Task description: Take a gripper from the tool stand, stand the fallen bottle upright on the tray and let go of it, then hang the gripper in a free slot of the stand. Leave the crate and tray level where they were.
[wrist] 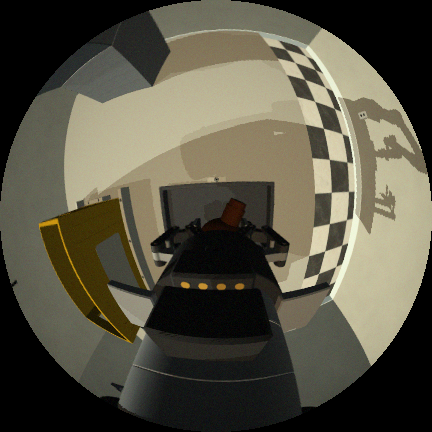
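Places are measured from the arm's base along level axes (x ahead, y left, z up), in millimetres.
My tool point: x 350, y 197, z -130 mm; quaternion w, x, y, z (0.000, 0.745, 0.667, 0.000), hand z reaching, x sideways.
Note:
Behind a point stands the place of what it marks.
The reddish-brown bottle (233, 212) @[z -295, x 329, y 219 mm] shows in the wrist view just beyond the gripper body, in front of the dark grey tray (258, 200) @[z -345, x 325, y 268 mm]. Its neck slants to the upper right. Its rounded body shows partly, and the rest is hidden behind my gripper, so I cannot tell its full tilt or what it rests on. My black gripper (220, 228), with linked fingers, is mounted on the arm. Its fingers stand wide apart, one on each side of the bottle, and it looks open. The tips are partly hidden. I cannot make out the tool stand clearly.
A yellow crate-like box (87, 242) @[z -219, x 331, y 2 mm] stands at the left, with a grey rail (131, 220) @[z -339, x 333, y 14 mm] beside it. A large dark grey block (137, 47) @[z -235, x -14, y 97 mm] is at the upper left. A black-and-white checkered strip (324, 170) runs along the right, before a wall that bears the arm's shadow.

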